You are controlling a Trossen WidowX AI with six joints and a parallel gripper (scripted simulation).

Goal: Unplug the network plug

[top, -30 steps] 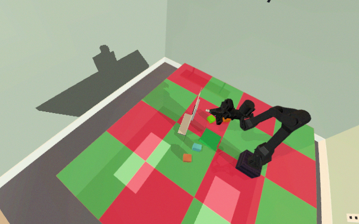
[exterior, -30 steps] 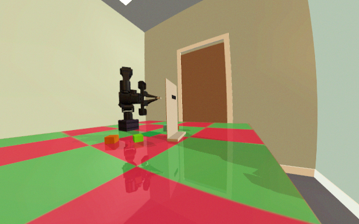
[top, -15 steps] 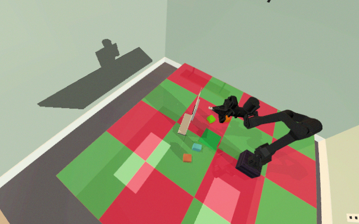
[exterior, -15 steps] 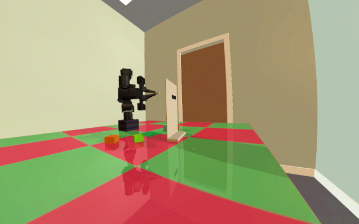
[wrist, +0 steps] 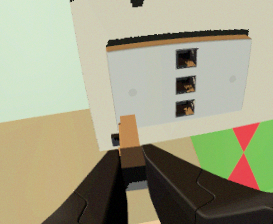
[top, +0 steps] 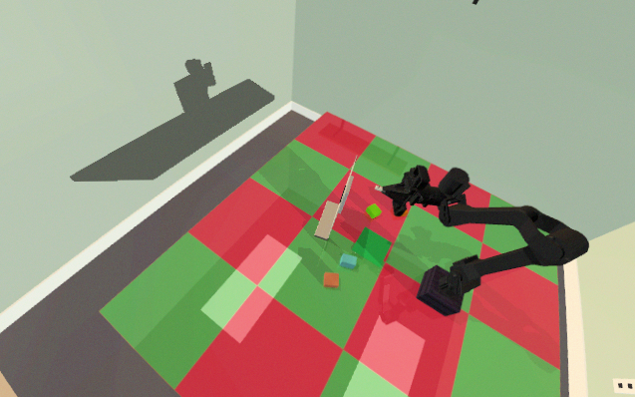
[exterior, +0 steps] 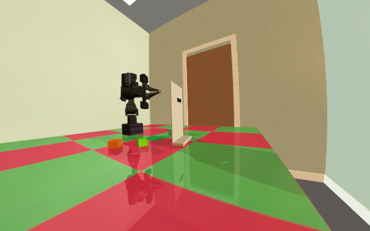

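My gripper tip is now 270 mm above the green square, 70 mm past it and 40 mm to the right of it. Round my gripper tip: beige panel (140 mm below, 110 mm ahead, 20 mm to the left); network plug (10 mm ahead); lime cube (250 mm below, 110 mm to the right, 30 mm behind).
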